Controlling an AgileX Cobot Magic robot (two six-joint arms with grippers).
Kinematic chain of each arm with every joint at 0, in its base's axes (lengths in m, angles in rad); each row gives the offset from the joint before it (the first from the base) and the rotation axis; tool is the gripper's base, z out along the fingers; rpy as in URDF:
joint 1: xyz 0 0 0.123 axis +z
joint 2: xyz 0 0 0 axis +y
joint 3: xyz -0.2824 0 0.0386 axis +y
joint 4: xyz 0.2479 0 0.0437 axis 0.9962 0 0.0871
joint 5: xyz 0 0 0 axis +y
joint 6: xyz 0.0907 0 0.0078 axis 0.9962 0 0.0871
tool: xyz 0 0 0 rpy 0 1.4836 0
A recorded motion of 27 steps. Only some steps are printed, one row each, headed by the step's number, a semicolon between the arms.
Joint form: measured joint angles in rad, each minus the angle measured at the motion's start. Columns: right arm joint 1, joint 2, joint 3, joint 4, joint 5, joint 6; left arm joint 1, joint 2, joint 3, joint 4, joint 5, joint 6.
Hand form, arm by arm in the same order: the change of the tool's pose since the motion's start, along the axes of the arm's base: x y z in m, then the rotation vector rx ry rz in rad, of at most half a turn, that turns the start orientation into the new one. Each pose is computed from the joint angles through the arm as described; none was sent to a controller.
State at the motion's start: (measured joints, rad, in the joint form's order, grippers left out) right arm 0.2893 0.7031 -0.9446 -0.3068 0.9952 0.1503; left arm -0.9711 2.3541 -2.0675 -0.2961 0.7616 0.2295
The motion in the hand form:
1: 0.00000 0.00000 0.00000 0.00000 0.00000 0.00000; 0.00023 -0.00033 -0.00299 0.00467 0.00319 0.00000
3: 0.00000 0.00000 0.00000 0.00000 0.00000 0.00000; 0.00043 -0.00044 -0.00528 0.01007 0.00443 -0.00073
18: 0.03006 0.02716 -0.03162 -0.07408 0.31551 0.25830; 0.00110 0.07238 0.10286 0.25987 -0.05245 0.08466
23: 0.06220 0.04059 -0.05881 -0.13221 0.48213 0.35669; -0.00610 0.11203 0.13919 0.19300 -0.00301 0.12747
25: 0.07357 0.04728 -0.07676 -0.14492 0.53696 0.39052; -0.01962 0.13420 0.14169 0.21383 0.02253 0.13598
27: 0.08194 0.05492 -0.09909 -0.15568 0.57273 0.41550; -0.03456 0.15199 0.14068 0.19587 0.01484 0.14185
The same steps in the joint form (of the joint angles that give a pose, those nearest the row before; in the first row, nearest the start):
1: 0.0000 0.0000 0.0000 0.0000 0.0000 0.0000; 0.0000 0.0057 0.0000 0.0000 0.0000 0.0000
3: 0.0000 0.0000 0.0000 0.0000 0.0000 0.0000; 0.0000 0.0098 -0.0001 0.0021 0.0011 0.0000
18: 0.0000 0.1740 -0.0024 0.2375 0.1052 -0.3113; 0.0535 -0.2209 -0.0487 0.2752 0.4360 -0.1367
23: 0.0000 0.3366 -0.0024 0.2831 0.1117 -0.4270; 0.1109 -0.3777 0.0722 0.1977 0.4434 -0.1330
25: 0.0110 0.3989 0.0233 0.2956 0.0796 -0.4518; 0.1226 -0.4765 0.2099 0.1905 0.4360 -0.1321
27: 0.0340 0.4538 0.0710 0.2967 0.0141 -0.4538; 0.1246 -0.5772 0.3617 0.1843 0.3657 -0.1273

